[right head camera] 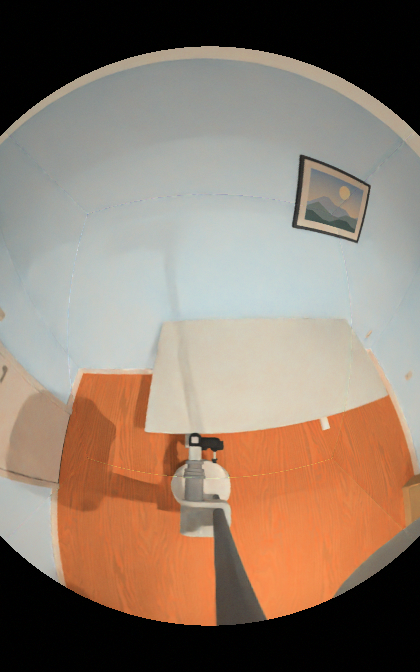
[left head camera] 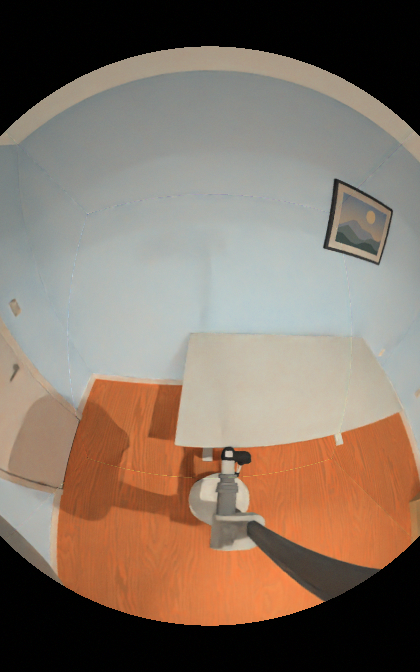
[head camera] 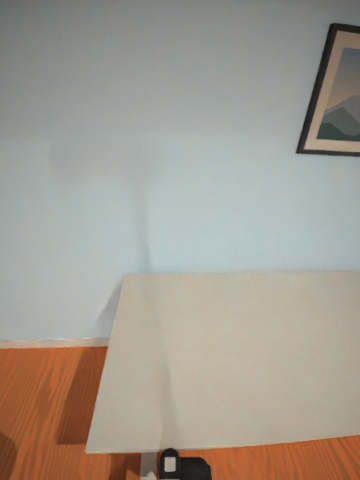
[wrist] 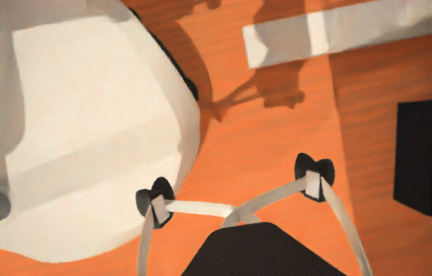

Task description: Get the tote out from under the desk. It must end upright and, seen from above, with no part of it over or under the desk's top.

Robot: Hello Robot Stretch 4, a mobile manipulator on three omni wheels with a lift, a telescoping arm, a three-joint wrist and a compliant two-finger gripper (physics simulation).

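Places are measured from the robot's base along level axes (x ahead, y left, z up), in millimetres.
Pixels of known places: gripper, fingertip midpoint: (left head camera: 235, 464) (wrist: 233, 180).
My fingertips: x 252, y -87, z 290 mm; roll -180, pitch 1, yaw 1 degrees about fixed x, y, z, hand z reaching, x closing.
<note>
Behind a point stands the place of what it marks.
Part of a black tote (wrist: 416, 157) @(x 588, y -151, z 34 mm) shows at the right edge of the wrist view, on shadowed floor. Its open top is out of that view. The tote does not show in the head views. The desk's pale rectangular top (head camera: 225, 360) @(x 549, y -206, z 692 mm) (left head camera: 280, 390) @(x 591, y -286, z 692 mm) (right head camera: 270, 375) @(x 585, y -398, z 692 mm) stands against the wall. My gripper (wrist: 233, 180) @(x 252, y -87, z 290 mm) is open and empty, its two black fingertips well apart over orange floor. The tote is off to the right of the fingers, apart from them. In the head camera view the black wrist part is at the desk's front edge, and the fingers cannot be made out.
A white desk foot (head camera: 148, 462) (left head camera: 207, 454) (wrist: 285, 42) lies on the floor near the wrist. The other foot (left head camera: 339, 439) (right head camera: 325, 423) is farther right. My round white base (right head camera: 220, 480) @(x 42, y -133, z 186 mm) (wrist: 90, 100) @(x 81, y 22, z 187 mm) is left of the gripper in the wrist view. A tan box (right head camera: 412, 500) is at far right.
</note>
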